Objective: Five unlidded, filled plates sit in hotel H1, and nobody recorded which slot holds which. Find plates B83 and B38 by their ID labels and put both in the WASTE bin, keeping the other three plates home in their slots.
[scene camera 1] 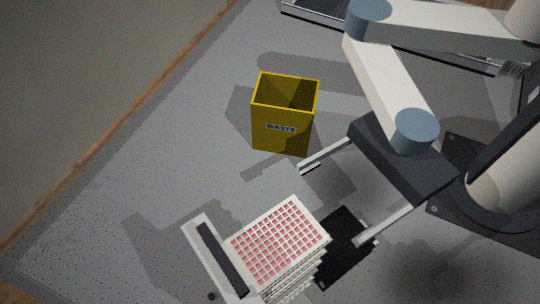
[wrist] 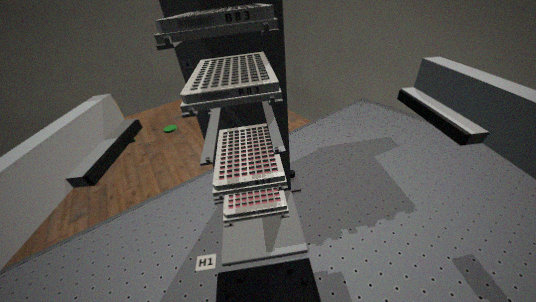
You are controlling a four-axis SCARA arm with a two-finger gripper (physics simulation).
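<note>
Hotel H1 holds a column of unlidded plates. In the wrist view the highest visible plate has a label reading B83. The plate below it has a blurred label that looks like B83 or similar. Under it is a pair of bare slot rails, then a plate with pink wells whose label is unreadable, and a lowest plate. In the scene view a pink-filled plate tops the stack. The yellow WASTE bin stands upright. My gripper is open and empty, facing the hotel.
A black pad lies in front of the hotel. A small H1 sign lies beside it. A railed tray-like unit lies beyond the bin, partly behind the arm. A green disc is on the wooden floor.
</note>
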